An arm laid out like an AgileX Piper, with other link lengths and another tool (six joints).
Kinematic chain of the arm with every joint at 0, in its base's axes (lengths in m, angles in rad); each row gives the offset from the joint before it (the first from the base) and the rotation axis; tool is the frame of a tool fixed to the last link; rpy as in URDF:
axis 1: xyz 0 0 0.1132 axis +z
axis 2: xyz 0 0 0 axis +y
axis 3: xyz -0.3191 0 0.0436 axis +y
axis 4: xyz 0.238 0 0.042 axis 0.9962 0 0.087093
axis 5: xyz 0 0 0 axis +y
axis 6: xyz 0.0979 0 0.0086 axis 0.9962 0 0.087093
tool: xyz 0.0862 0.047 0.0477 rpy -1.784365 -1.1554 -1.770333
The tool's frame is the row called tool.
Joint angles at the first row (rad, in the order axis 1, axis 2, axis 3, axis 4, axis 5, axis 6):
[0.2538 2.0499 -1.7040 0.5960 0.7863 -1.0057]
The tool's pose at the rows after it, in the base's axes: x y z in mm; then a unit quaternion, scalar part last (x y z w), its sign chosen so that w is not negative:
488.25, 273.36, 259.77, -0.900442, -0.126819, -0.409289, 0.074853
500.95, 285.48, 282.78, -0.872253, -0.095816, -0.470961, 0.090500
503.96, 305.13, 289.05, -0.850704, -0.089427, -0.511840, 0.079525
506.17, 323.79, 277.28, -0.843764, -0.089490, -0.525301, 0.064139
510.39, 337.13, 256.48, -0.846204, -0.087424, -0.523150, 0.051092
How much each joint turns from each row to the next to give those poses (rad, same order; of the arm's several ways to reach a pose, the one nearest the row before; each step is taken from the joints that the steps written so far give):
[0.0058 -0.0009 -0.0092 0.2612 -0.1331 -0.1422]
[0.0273 0.0000 0.0000 0.1713 -0.1324 -0.1409]
[0.0538 0.0062 0.0000 0.0746 -0.1186 -0.0937]
[0.0484 0.0269 0.0000 0.0196 -0.0859 -0.0364]
[0.0327 0.0393 0.0000 0.0047 -0.0595 -0.0066]

